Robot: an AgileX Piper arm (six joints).
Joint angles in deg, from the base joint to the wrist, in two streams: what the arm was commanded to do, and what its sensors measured. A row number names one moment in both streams.
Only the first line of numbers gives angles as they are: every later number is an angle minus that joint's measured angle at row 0.
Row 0, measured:
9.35, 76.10, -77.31, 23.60, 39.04, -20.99
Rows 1 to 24, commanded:
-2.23, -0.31, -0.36, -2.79, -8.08, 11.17
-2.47, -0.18, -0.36, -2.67, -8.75, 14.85
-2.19, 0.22, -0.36, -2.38, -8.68, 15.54
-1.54, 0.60, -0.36, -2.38, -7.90, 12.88
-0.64, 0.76, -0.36, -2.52, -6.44, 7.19
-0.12, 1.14, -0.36, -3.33, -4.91, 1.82
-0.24, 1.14, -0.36, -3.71, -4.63, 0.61
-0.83, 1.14, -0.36, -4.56, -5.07, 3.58
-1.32, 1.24, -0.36, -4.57, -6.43, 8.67
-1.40, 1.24, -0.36, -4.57, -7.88, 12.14
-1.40, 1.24, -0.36, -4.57, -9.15, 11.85
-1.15, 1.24, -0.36, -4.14, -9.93, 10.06
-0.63, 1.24, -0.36, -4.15, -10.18, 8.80
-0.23, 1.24, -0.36, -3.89, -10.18, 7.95
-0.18, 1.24, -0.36, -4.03, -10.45, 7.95
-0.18, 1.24, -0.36, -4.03, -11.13, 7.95
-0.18, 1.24, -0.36, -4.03, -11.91, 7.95
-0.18, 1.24, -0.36, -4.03, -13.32, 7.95
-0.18, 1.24, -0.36, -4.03, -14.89, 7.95
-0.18, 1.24, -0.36, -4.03, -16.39, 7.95
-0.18, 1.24, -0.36, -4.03, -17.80, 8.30
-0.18, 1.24, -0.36, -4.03, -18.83, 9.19
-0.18, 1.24, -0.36, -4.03, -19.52, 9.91
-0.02, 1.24, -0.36, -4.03, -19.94, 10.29
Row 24, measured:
-0.23, 1.53, 0.00, -4.11, -14.80, 8.65
